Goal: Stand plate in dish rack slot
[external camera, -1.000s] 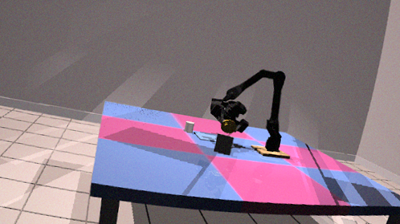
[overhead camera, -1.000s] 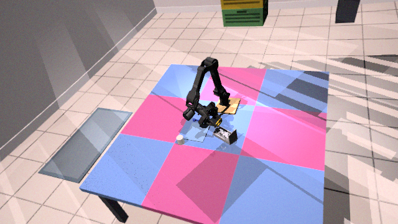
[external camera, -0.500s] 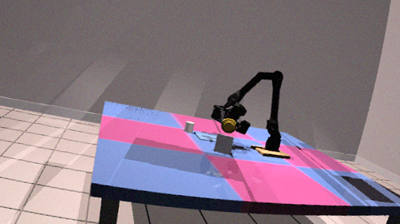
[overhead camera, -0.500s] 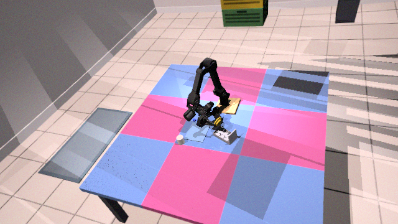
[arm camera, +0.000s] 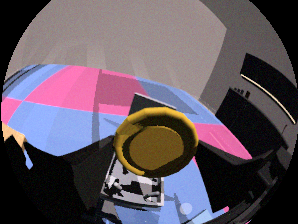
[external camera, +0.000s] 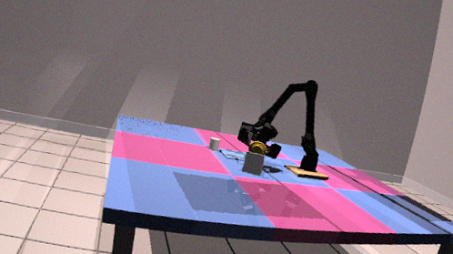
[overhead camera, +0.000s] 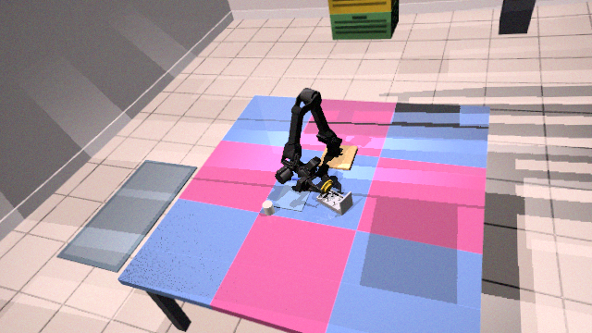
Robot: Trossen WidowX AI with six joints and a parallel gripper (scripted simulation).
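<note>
The grey dish rack is 5 cm below my gripper tip and 2 cm to the left of it. Also, from my gripper tip: pale blue mat: 16 cm to the right, 7 cm below, 4 cm ahead; then blue utensil: 22 cm to the right, 7 cm below, 6 cm behind; then yellow plate: 1 cm to the right.
</note>
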